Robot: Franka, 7 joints.
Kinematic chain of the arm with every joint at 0, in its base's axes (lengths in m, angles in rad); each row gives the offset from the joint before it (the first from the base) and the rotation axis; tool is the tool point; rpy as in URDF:
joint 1: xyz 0 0 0.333 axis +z
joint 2: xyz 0 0 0 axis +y
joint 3: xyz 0 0 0.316 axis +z
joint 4: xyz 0.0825 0 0 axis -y
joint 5: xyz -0.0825 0 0.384 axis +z
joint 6: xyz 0 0 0 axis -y
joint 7: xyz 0.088 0 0 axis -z
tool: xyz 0 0 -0.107 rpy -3.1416 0 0
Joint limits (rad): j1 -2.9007..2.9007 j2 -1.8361..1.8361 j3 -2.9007..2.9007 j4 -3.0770..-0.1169 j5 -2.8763..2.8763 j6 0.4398..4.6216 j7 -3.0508..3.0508
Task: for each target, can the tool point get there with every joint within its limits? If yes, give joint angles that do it. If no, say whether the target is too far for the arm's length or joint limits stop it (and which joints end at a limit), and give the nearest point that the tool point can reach.
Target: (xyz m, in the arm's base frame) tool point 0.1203 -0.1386 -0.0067
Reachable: yes | joints -1.4685 1.0178 0.5881 -2.6317 1.7007 3.4629 -1.6708
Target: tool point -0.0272 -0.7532 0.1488
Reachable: yes | joints -1.8476 1.1422 0.5483 -1.1902 1.3841 3.2012 -1.7125
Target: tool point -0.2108 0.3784 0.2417
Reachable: yes | joints 0.0864 -0.5355 2.3143 -2.4686 1.6010 3.5145 2.3741
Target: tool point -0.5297 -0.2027 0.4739
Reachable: yes | joints 1.5523 -0.1894 1.7216 -2.0181 1.5163 1.6337 -0.9105
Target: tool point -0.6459 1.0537 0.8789
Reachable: no: too far | nearest point -0.4101 0.6691 0.6796 | short by 0.493 m
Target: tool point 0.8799 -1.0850 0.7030
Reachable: no: too far | nearest point 0.5224 -0.6441 0.5527 | short by 0.587 m
